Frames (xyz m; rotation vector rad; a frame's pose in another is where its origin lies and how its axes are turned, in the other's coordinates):
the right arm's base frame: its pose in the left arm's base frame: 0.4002 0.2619 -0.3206 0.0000 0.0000 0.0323
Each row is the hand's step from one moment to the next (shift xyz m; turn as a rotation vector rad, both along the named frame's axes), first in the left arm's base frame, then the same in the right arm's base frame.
Working: the left arm's base frame: its pose in the right arm's base frame: -0.4084 -0.2488 0.3206 0.0000 0.0000 -0.0323

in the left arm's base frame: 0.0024 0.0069 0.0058 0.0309 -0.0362 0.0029
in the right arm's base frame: 0.0026 0.0068 0.0058 0.0297 -0.0372 0.0029
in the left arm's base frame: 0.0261 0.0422 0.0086 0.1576 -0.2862 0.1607
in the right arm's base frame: 0.0274 0.0413 0.0086 0.1483 -0.2911 0.1607
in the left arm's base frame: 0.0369 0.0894 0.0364 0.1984 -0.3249 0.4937
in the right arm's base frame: 0.0398 0.0882 0.0364 0.1878 -0.3311 0.4937
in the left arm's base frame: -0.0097 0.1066 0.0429 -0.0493 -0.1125 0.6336
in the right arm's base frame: -0.0063 0.1069 0.0429 -0.0529 -0.1108 0.6336
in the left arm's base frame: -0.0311 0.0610 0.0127 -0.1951 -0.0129 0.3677
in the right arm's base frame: -0.0291 0.0620 0.0127 -0.1954 -0.0066 0.3677
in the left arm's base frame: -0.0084 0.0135 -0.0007 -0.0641 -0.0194 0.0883
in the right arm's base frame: -0.0080 0.0138 -0.0007 -0.0647 -0.0173 0.0883
